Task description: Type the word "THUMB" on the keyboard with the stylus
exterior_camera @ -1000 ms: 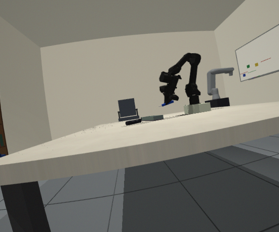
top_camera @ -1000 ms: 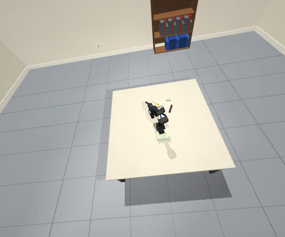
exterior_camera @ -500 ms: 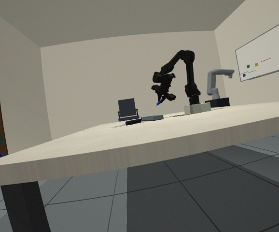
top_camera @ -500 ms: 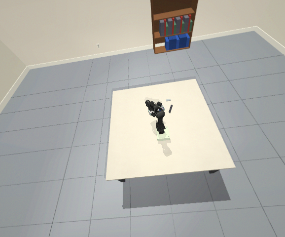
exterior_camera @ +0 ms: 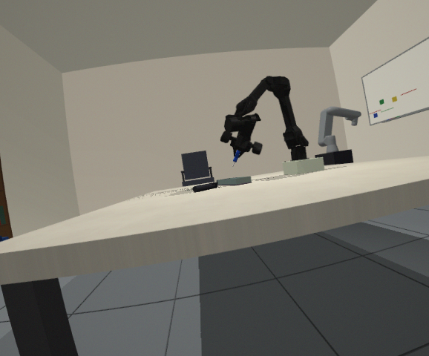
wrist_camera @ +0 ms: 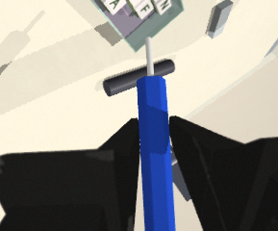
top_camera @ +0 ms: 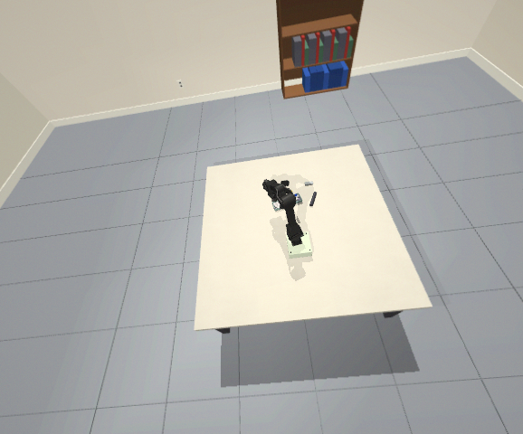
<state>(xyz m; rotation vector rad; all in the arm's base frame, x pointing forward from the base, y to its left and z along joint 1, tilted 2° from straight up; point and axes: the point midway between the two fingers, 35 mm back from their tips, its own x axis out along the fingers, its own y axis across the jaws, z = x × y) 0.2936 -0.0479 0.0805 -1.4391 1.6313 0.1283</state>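
My gripper tip is now 3 cm short of the grey stylus tip, 1 cm to the right of it and 4 cm above it. Round my gripper tip: blue stylus (1 cm ahead, 1 cm below); white pen (17 cm ahead, 12 cm below); small grey block (17 cm ahead, 17 cm to the right, 12 cm below).
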